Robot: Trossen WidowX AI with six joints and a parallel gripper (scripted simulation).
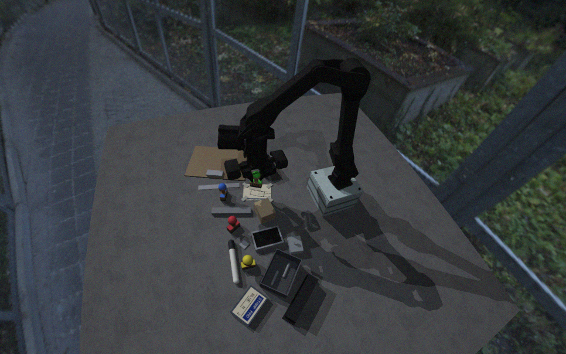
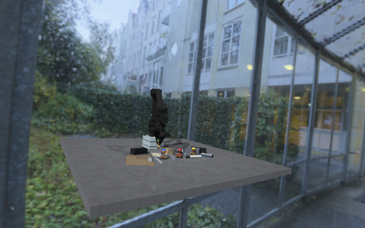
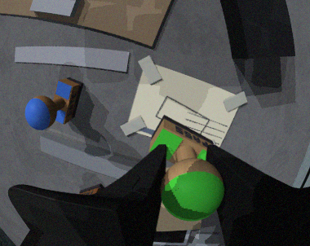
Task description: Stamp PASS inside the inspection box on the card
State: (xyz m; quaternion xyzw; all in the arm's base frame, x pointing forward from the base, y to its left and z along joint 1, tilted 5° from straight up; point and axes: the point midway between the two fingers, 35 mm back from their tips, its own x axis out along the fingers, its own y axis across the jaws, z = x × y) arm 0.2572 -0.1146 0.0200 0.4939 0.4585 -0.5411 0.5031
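My gripper tip is 10 mm past the white card and 70 mm above it. Also, from my gripper tip: green-knobbed stamp: right at my gripper tip; blue stamp: 110 mm ahead, 30 mm to the right, 50 mm below; tan box: 90 mm to the left, 50 mm below.
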